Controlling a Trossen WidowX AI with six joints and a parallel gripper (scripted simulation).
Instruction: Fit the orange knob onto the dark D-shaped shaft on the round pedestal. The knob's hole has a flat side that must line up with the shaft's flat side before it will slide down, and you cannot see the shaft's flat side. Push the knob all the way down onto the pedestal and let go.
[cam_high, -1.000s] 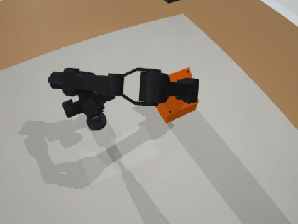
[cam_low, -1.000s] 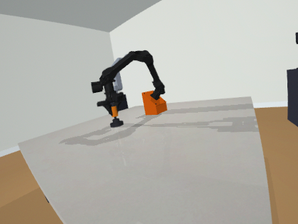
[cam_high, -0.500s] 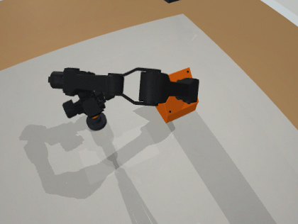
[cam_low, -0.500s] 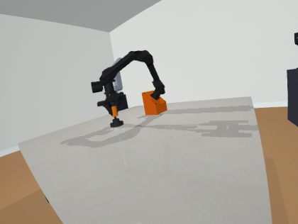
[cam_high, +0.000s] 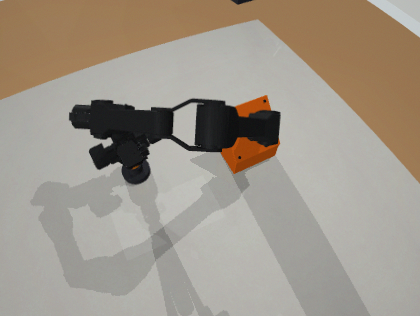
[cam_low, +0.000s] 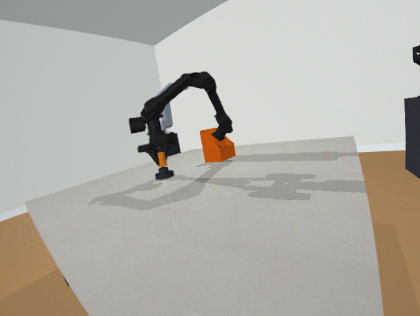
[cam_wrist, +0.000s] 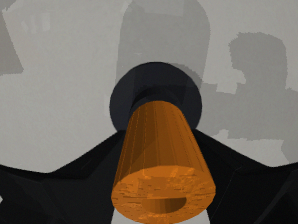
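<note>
Right now my gripper tip is 3 cm above the round pedestal. Round my gripper tip: orange knob (2 cm above).
</note>
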